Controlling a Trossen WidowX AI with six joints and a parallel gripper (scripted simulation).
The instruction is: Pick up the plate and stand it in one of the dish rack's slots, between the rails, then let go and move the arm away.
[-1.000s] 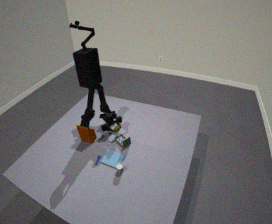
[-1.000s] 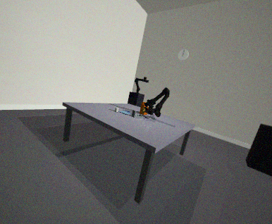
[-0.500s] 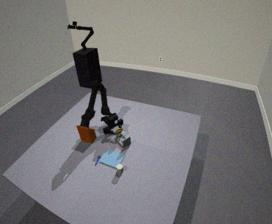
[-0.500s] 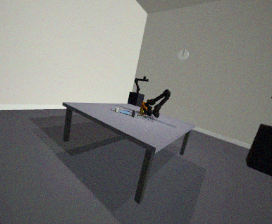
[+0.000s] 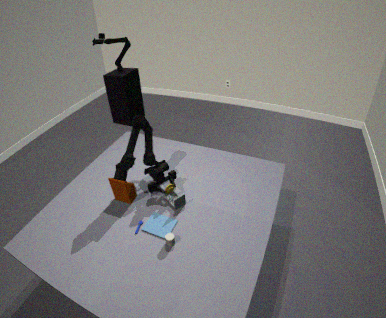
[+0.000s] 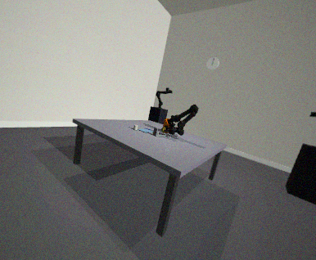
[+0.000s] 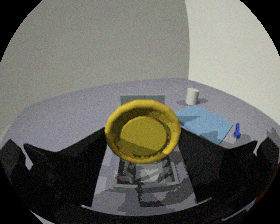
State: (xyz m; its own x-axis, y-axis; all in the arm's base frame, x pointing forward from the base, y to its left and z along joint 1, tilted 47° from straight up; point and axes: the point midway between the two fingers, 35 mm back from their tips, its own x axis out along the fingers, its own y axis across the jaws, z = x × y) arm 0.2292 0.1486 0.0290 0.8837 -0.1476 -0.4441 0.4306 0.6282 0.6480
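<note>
The grey dish rack is 5 cm below my gripper tip, 2 cm ahead of it and 1 cm to the right of it. Round my gripper tip: blue cloth (20 cm to the right, 7 cm below, 3 cm ahead); then yellow plate (1 cm behind); then blue spoon (25 cm to the right, 7 cm below, 6 cm behind).
</note>
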